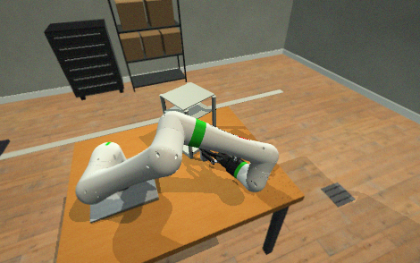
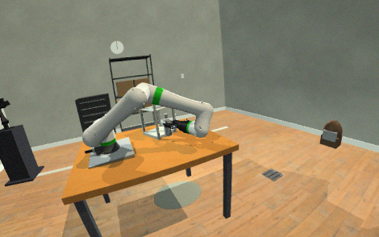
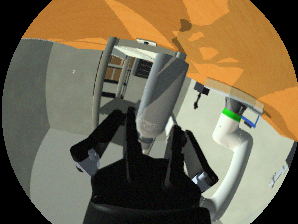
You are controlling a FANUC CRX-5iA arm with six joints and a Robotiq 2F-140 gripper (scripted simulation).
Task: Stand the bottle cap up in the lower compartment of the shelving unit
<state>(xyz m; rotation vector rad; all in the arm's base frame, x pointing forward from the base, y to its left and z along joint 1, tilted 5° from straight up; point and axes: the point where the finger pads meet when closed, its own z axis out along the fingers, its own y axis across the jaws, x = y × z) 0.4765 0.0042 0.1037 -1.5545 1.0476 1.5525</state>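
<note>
Right now my hand is 3 cm past the shelving unit, 22 cm to the right of it and 2 cm below it. From my hand the other things lie so: pale grey bottle: 1 cm above.
</note>
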